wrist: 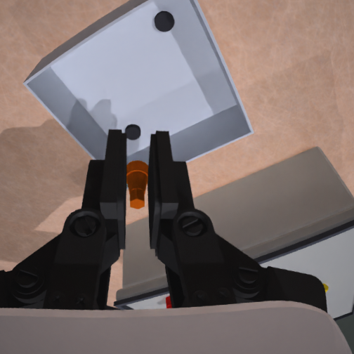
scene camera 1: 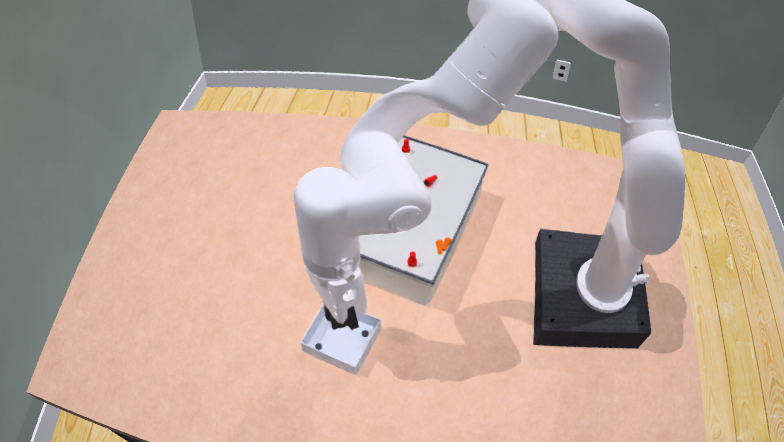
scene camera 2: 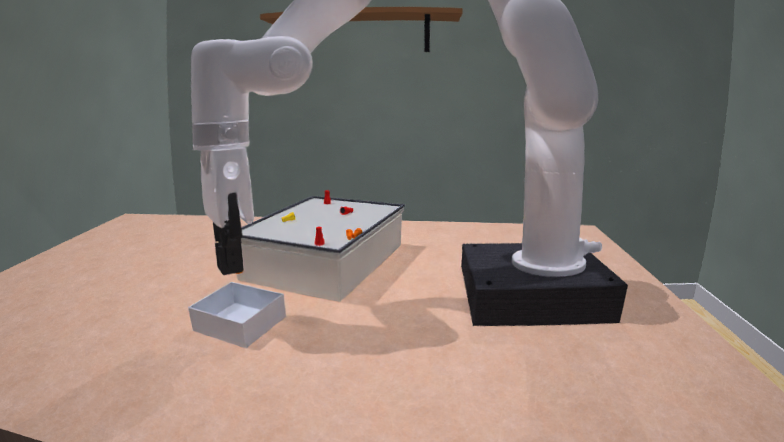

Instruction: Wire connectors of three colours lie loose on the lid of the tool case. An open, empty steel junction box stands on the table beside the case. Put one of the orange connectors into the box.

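Observation:
My gripper is shut on an orange connector, which shows between the fingers in the wrist view; a sliver of orange shows at the fingertips in scene camera 2. The gripper points down above the open steel junction box, its tips higher than the rim. The box holds no connector in its visible part. Two more orange connectors lie close together on the lid of the tool case, near its edge.
Red connectors stand or lie at several spots on the lid. A yellow connector lies on the lid in scene camera 2; the arm hides it in scene camera 1. The arm's black base block stands right of the case.

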